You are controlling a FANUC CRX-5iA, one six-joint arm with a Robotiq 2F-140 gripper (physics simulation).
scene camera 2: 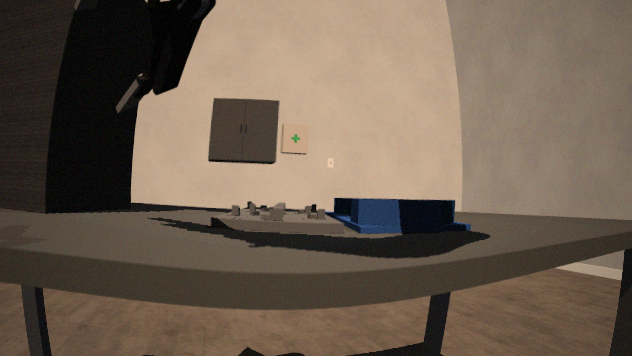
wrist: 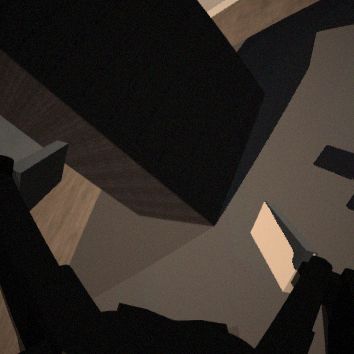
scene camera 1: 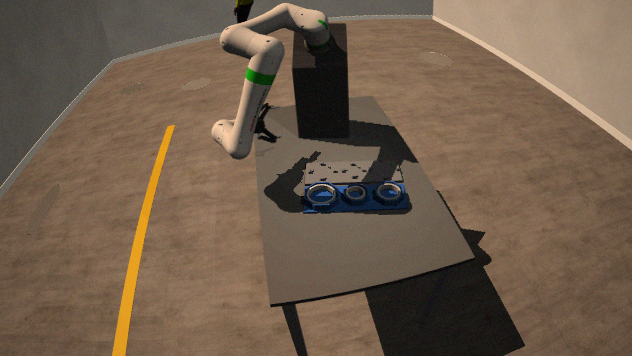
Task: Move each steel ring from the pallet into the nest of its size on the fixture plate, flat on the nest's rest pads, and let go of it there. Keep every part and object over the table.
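Where they show: gripper, between the fingertips: [scene camera 2: 103, 53] [wrist: 164, 190] [scene camera 1: 281, 120]; arm's base, origin of its link: [scene camera 1: 318, 43].
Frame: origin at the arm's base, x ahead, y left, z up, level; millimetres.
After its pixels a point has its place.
The blue pallet [scene camera 1: 345, 208] [scene camera 2: 377, 215] lies on the table. In scene camera 1 it holds a large steel ring [scene camera 1: 322, 186] @(x 537, y -132, z -502 mm) at left, a small ring [scene camera 1: 356, 187] @(x 591, y 11, z -498 mm) in the middle and a medium ring [scene camera 1: 389, 184] @(x 616, y 162, z -497 mm) at right. The grey fixture plate [scene camera 1: 330, 176] @(x 456, y -75, z -521 mm) [scene camera 2: 290, 227] @(x 413, y -187, z -528 mm) lies beside it on the pedestal side, with small raised blocks; no ring shows on it. My gripper [scene camera 1: 274, 122] @(x 168, y -249, z -344 mm) [wrist: 164, 190] @(x 168, y -249, z -344 mm) is open and empty, near the pedestal, away from the rings. Part of it shows at the upper left in scene camera 2. The rings are hidden there by the pallet's walls.
The dark robot pedestal [scene camera 1: 322, 100] @(x 107, y -21, z -296 mm) [scene camera 2: 90, 115] @(x 94, y -63, z -379 mm) [wrist: 150, 100] @(x 87, y -86, z -350 mm) stands at the back of the table [scene camera 1: 350, 250] @(x 902, y -105, z -533 mm) [scene camera 2: 550, 235] @(x 675, y -378, z -534 mm) [wrist: 175, 280] @(x 11, y -240, z -534 mm), close to the gripper. The arm's shadow falls on the table and across part of the fixture plate. The table's left edge runs near the gripper.
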